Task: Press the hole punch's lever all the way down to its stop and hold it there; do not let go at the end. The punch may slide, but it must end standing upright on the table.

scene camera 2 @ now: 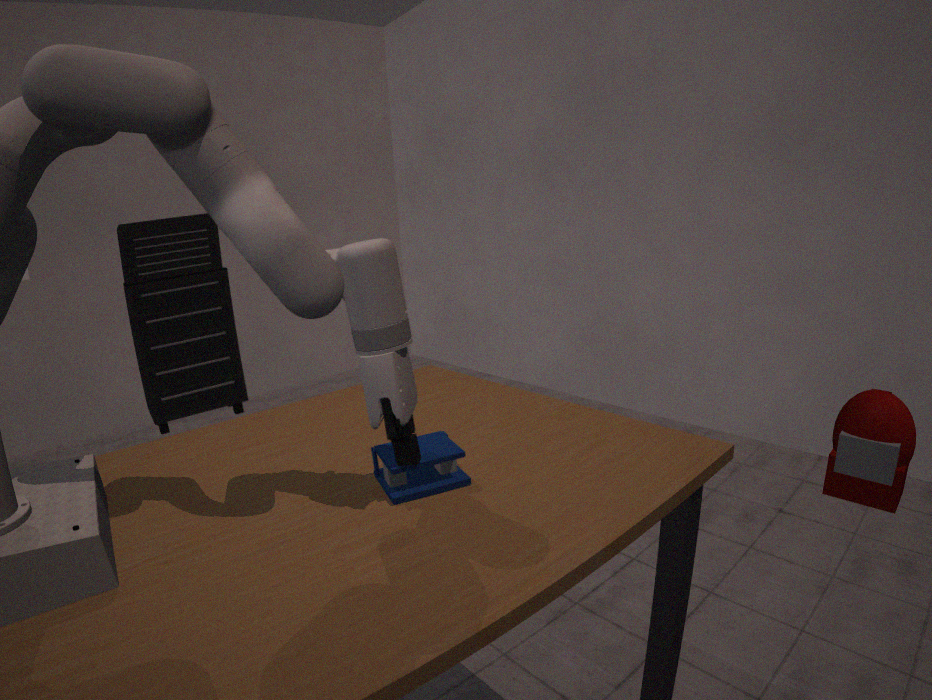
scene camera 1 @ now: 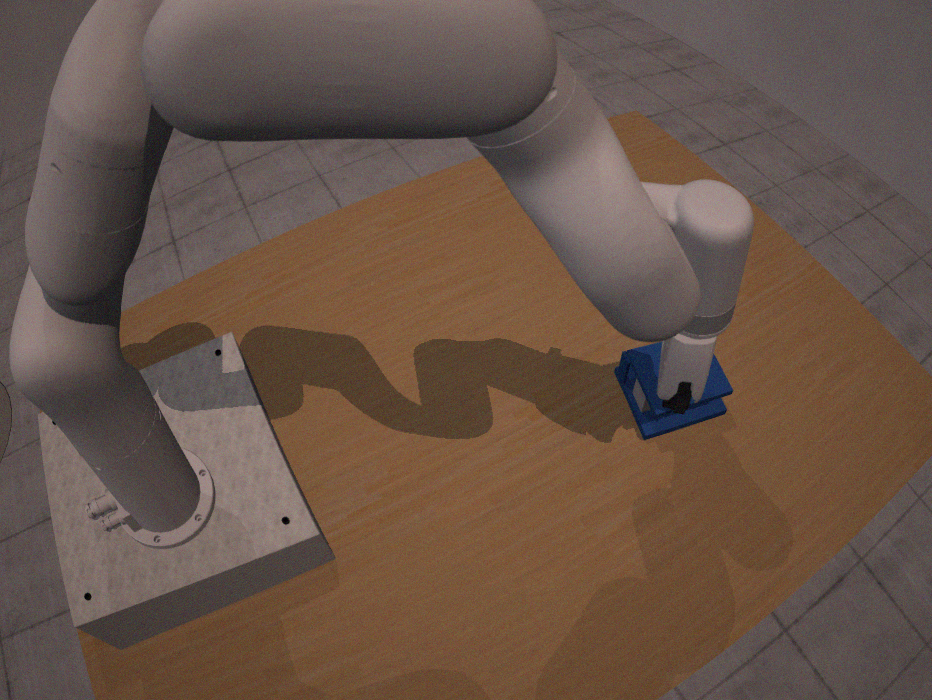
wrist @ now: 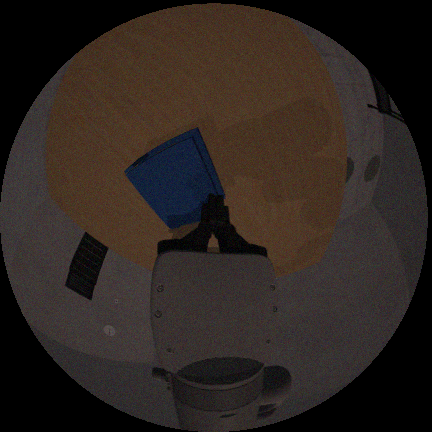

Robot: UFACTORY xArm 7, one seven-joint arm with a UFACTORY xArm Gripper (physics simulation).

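Places are measured from the arm's base along level axes (x ahead, y right, z down), in millimetres.
Pixels of known places: gripper, fingertip midpoint: [scene camera 2: 409, 462] [scene camera 1: 675, 403] [wrist: 213, 201]; arm's base, origin of the base link: [scene camera 1: 165, 498].
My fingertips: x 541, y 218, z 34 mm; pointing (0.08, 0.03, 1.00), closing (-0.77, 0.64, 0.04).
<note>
Ahead of a thing's pixels: the offset from my fingertips to its top centre. Level surfaces: height alone.
The blue hole punch @[dx +41, dy -32, dz +1 mm] [scene camera 1: 647, 431] [scene camera 2: 429, 489] stands upright on the wooden table @[dz +57 mm] [scene camera 1: 452, 512] [scene camera 2: 226, 587] [wrist: 200, 65]. Its blue lever plate @[dx +40, dy -28, dz +1 mm] [scene camera 1: 715, 384] [scene camera 2: 440, 449] [wrist: 172, 182] lies above the base, with a gap and grey parts between them visible in the second scene view. My gripper [scene camera 1: 678, 407] [scene camera 2: 407, 459] [wrist: 213, 201] is shut, with nothing between the fingers. It points down, and its black fingertips are at the lever's front edge, toward one corner, and appear to touch it. The exact contact and the lever's stop are hidden.
The arm's base stands on a pale block [scene camera 1: 248, 482] [scene camera 2: 52, 512] at the table's other end. A dark tool cabinet [scene camera 2: 184, 331] [wrist: 86, 266] stands by the wall. A red object [scene camera 2: 873, 421] is on the floor beyond the table. The table's edge runs beyond the punch.
</note>
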